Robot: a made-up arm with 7 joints.
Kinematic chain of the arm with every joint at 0, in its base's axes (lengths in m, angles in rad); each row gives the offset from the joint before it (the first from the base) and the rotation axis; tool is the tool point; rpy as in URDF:
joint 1: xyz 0 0 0.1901 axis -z
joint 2: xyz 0 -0.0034 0.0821 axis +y
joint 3: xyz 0 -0.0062 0.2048 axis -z
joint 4: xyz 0 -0.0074 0.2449 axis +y
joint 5: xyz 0 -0.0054 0.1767 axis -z
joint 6: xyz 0 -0.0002 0.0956 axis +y
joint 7: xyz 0 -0.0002 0.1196 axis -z
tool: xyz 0 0 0 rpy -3.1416 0 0
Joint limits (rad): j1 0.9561..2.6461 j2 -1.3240..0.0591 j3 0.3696..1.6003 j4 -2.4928..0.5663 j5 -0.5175..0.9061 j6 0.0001..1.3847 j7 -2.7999..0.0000
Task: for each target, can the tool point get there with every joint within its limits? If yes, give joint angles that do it. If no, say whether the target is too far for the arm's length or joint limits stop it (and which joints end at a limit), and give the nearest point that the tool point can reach.
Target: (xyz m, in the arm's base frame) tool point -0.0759 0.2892 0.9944
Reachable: yes | joints 1.1886 -0.2770 0.8305 -0.6006 0.1845 1.1412 -1.1472
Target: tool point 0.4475 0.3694 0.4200
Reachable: yes | joints 2.0153 -0.7282 0.7638 -1.6234 0.1994 0.2687 -2.0599
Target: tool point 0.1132 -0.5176 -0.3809
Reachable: no: joint limits stop it (at a limit: joint 1, joint 2, joint 5) | nearest point 0.2835 -0.0478 0.1078 | short by 0.699 m
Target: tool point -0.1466 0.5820 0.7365
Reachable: yes | joints 1.5318 -1.0392 1.0024 0.1480 -0.3433 1.2410 -1.3017
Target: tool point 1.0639 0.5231 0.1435
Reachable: no: too far | nearest point 0.7258 0.3569 0.2689 | short by 0.397 m
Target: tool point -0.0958 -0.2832 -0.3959
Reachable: no: joint limits stop it (at a limit: joint 1, joint 2, joint 4, joint 5) | nearest point 0.2006 0.0276 0.0879 | short by 0.647 m
